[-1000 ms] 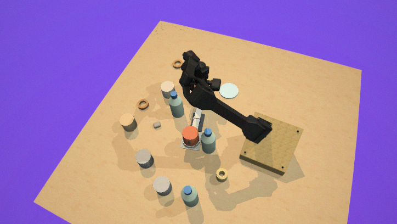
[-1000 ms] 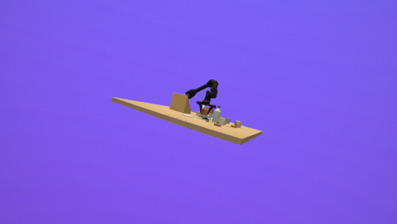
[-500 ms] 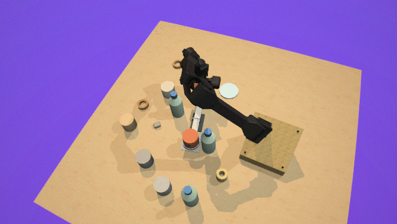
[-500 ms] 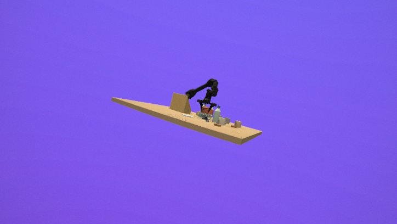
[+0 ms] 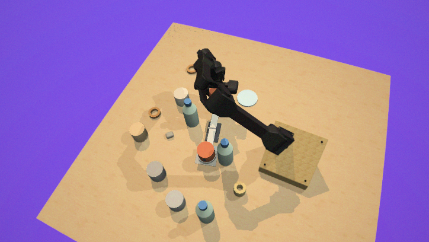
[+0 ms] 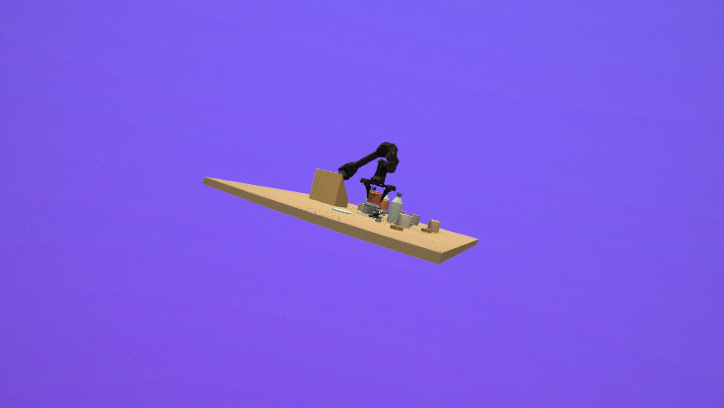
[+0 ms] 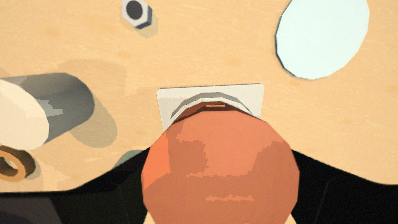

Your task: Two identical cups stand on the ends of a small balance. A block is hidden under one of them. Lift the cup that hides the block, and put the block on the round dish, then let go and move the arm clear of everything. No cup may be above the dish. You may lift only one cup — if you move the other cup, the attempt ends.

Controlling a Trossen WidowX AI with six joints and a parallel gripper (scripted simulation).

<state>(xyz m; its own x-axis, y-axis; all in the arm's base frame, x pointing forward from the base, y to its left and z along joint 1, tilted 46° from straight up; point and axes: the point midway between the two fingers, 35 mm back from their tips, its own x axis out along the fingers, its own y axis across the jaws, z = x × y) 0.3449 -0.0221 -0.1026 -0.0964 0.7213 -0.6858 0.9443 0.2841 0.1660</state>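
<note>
Right now the grey block is 1 cm to the left of my gripper tip and 2 cm below it. The rest, counted from my gripper tip: small nut (10 cm ahead, 8 cm to the right, 9 cm below); orange cup (1 cm ahead, 2 cm to the right, 1 cm above); balance (4 cm behind, 13 cm to the left, 6 cm below).
</note>
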